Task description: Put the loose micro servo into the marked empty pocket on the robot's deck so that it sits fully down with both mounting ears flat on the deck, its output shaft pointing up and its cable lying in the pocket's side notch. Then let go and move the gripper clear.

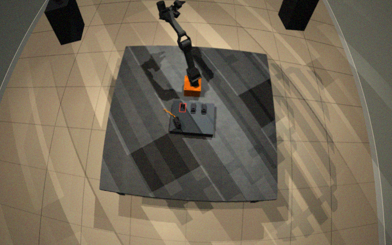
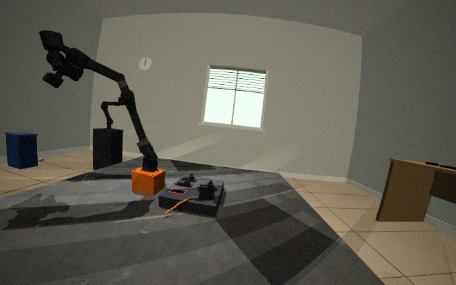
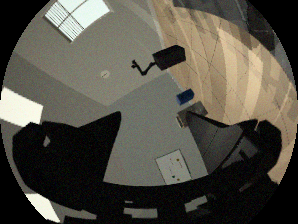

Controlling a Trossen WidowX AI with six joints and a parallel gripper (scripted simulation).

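The dark grey deck is 75 cm ahead of my gripper tip, 2 cm to the right of it and 52 cm below it.
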